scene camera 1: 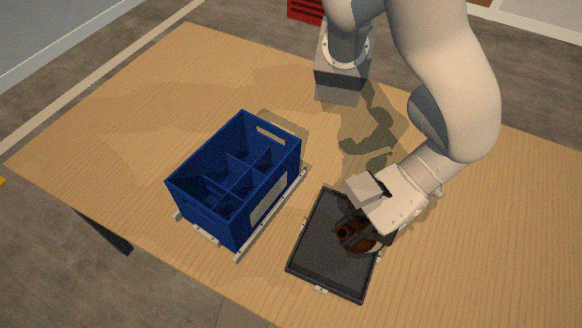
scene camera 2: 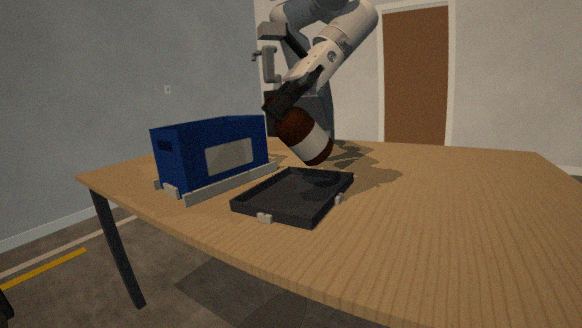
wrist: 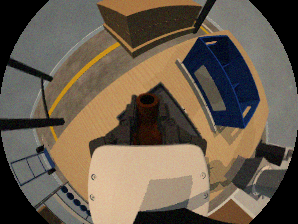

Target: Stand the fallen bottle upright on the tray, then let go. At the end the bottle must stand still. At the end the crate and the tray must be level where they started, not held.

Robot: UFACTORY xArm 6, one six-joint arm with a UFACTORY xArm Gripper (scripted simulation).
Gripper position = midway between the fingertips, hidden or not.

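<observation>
I see my gripper in scene camera 1 point(339, 238), in scene camera 2 point(269, 114) and in the wrist view point(147, 102). A tray is visible in scene camera 2 point(293, 191), and the tray shows in scene camera 1 and in the wrist view too. On the tray, point(wrist: 177, 112) and point(scene camera 1: 310, 231) are the same spot. There is a brown bottle in scene camera 1 point(360, 223), in the wrist view point(147, 103) and in scene camera 2 point(296, 129). A blue crate can be seen in scene camera 2 point(189, 156), as well as in scene camera 1 and the wrist view. On the blue crate, point(wrist: 223, 96) and point(scene camera 1: 276, 180) are the same spot.
</observation>
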